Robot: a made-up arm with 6 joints.
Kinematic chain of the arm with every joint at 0, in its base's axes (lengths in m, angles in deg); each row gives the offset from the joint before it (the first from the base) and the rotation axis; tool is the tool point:
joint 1: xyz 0 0 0.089 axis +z
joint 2: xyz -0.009 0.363 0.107 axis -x
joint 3: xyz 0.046 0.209 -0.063 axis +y
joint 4: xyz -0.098 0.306 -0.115 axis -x
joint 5: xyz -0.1 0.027 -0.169 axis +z
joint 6: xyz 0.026 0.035 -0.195 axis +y
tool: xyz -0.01 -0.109 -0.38
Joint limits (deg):
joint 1: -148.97..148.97
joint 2: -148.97..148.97
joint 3: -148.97..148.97
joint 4: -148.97..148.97
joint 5: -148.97..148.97
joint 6: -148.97..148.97
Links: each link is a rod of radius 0.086 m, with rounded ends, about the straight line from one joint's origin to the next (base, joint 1, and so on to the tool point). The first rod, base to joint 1, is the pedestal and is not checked.
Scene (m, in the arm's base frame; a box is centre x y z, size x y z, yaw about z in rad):
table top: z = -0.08
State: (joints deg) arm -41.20 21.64 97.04 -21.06 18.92 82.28
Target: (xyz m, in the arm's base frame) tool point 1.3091 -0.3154 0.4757
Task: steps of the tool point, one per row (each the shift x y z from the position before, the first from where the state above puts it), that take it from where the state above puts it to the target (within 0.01 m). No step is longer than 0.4 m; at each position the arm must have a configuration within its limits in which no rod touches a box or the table.
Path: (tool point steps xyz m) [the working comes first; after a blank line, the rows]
Joints at the target: -101.98 24.16 130.87 -42.22 -0.91 76.37
Straight joint move there: clear.

1: 0.3250 -0.1111 0.0317
2: 0.2895 -0.2132 0.0171
3: 0.2205 -0.3018 0.0010
4: 0.1234 -0.3641 -0.0168
5: 0.0094 -0.3926 -0.0354

